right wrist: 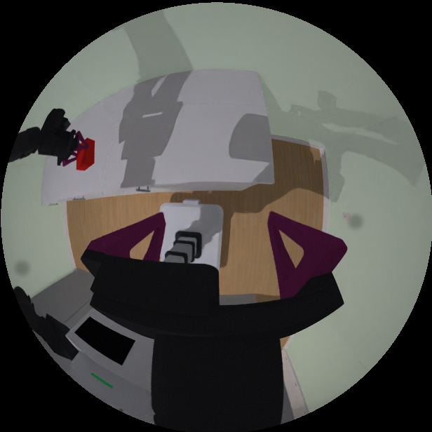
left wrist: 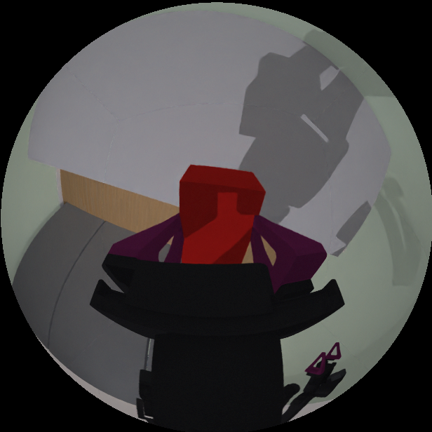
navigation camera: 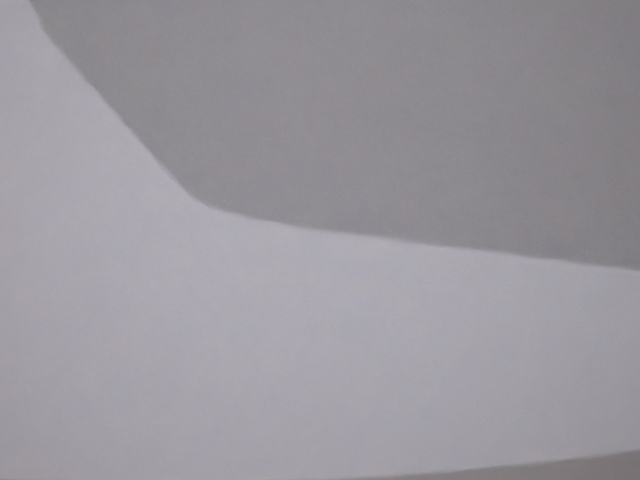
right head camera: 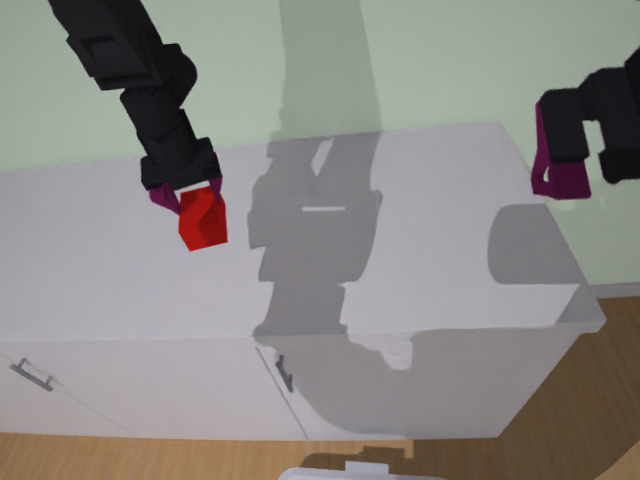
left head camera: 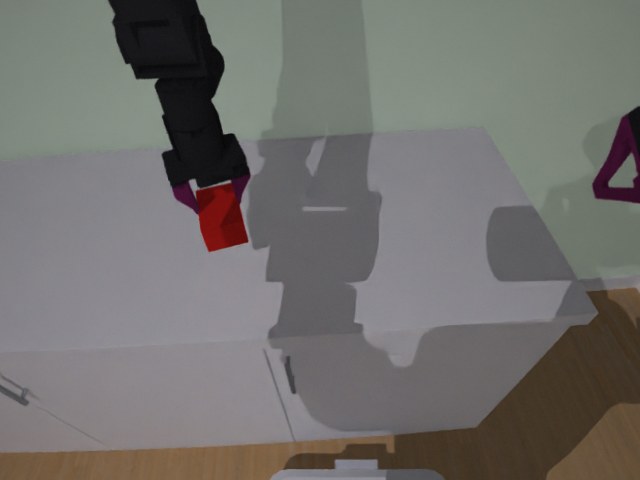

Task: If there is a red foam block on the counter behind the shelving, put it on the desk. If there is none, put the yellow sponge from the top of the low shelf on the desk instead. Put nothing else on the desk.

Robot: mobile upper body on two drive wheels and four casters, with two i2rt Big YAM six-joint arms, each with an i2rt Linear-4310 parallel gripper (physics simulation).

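Frame: origin at the left arm's base, x ahead, y left, z up, level; metres.
Seen in the pictures: left gripper, fingertip midpoint: (right head camera: 201, 209) (left head camera: 219, 208); right gripper, fingertip midpoint: (right head camera: 595, 182).
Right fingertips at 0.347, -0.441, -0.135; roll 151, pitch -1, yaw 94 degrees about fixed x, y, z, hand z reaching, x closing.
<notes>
Offsets run from my right fingertips to a thing's top centre, as dx, dy, dz. "pt": to the spot under its first point. Level surfaces: height alone.
A red foam block @[+0.161, +0.446, -0.159] (left head camera: 223, 227) (right head camera: 204, 229) (left wrist: 220, 175) (right wrist: 87, 156) is between the fingers of my left gripper (left head camera: 218, 205) (right head camera: 199, 207) (left wrist: 216, 217) (right wrist: 83, 151), which is shut on it. The block appears raised above the pale counter @[dz -0.365] (left head camera: 103, 284) (right head camera: 103, 284) (left wrist: 160, 65) (right wrist: 215, 125), in its left part in the head views. My right gripper (right head camera: 562, 193) (left wrist: 331, 346) (right wrist: 216, 217) is open and empty, off the counter's right end. The desk and the yellow sponge cannot be made out.
A green wall (left head camera: 439, 62) (right head camera: 439, 62) stands behind the counter. Cabinet doors with handles @[pt +0.044, +0.362, -0.500] (left head camera: 290, 374) (right head camera: 284, 374) form its front. My white base (left head camera: 356, 474) (right wrist: 212, 212) stands on the wooden floor before it. A large dark grey panel (left wrist: 50, 280) shows at the lower left of the left wrist view.
</notes>
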